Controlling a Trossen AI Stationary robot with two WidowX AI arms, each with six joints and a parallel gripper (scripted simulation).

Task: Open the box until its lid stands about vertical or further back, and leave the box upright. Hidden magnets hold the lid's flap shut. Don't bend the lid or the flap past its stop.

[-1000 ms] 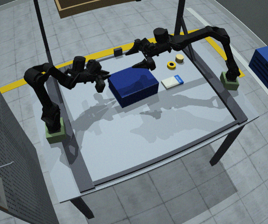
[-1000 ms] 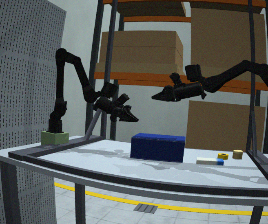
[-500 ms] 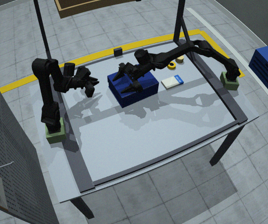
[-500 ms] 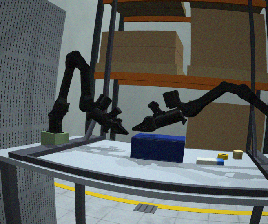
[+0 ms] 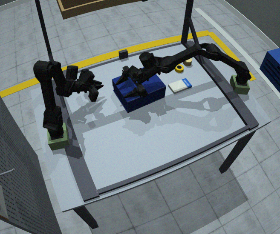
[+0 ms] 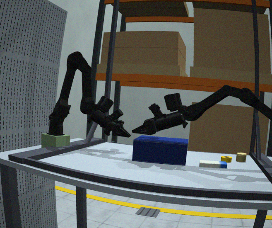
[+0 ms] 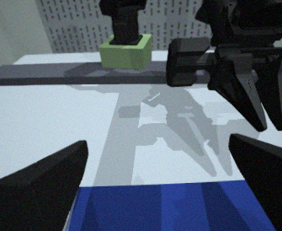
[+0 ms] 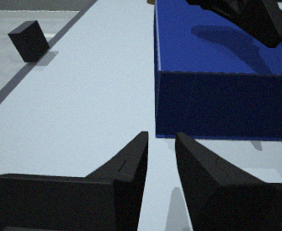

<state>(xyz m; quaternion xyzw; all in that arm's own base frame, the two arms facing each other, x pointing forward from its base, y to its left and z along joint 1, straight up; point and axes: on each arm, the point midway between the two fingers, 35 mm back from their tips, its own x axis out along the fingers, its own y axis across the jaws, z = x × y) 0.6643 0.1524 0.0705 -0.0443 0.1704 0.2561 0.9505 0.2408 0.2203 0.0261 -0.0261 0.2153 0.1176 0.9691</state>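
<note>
My right hand is 3 cm past the lid flap, 19 cm to the right of it and 3 cm above it. The rest, counted from my right hand: yellow ring 4 cm behind, 50 cm to the left, 8 cm below; then tan cylinder 8 cm behind, 57 cm to the left, 7 cm below.
</note>
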